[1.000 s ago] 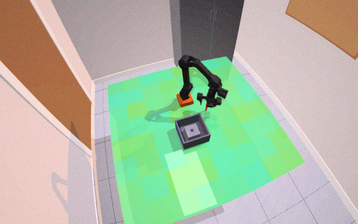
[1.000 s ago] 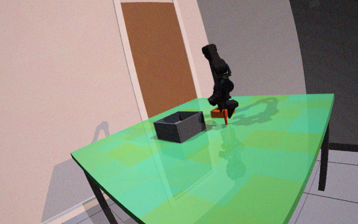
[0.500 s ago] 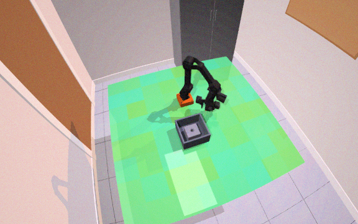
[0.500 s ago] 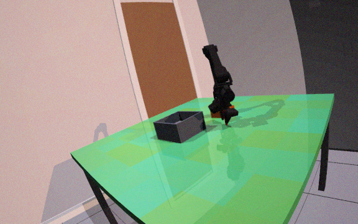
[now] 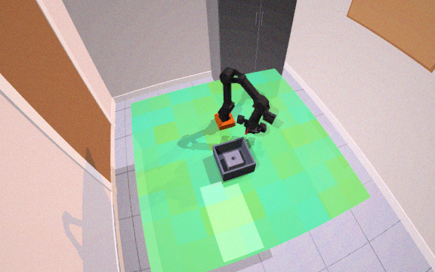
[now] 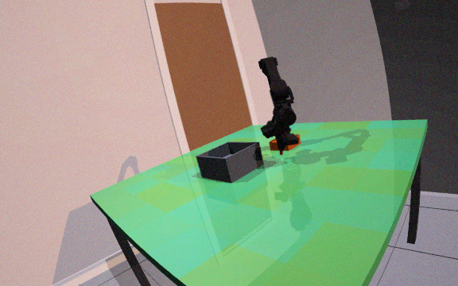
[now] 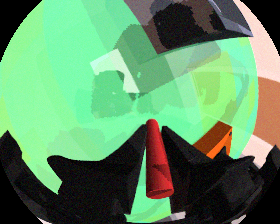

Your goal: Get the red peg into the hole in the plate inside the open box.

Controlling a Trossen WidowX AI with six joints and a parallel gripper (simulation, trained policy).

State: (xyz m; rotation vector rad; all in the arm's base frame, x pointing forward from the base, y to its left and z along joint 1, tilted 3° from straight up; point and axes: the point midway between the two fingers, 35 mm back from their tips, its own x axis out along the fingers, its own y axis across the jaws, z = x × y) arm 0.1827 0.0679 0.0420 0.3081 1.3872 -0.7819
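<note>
The dark grey box is 120 mm ahead of my gripper tip, 170 mm to the right of it and 10 mm below it. Round my gripper tip: red peg 10 mm to the left, 20 mm above.
</note>
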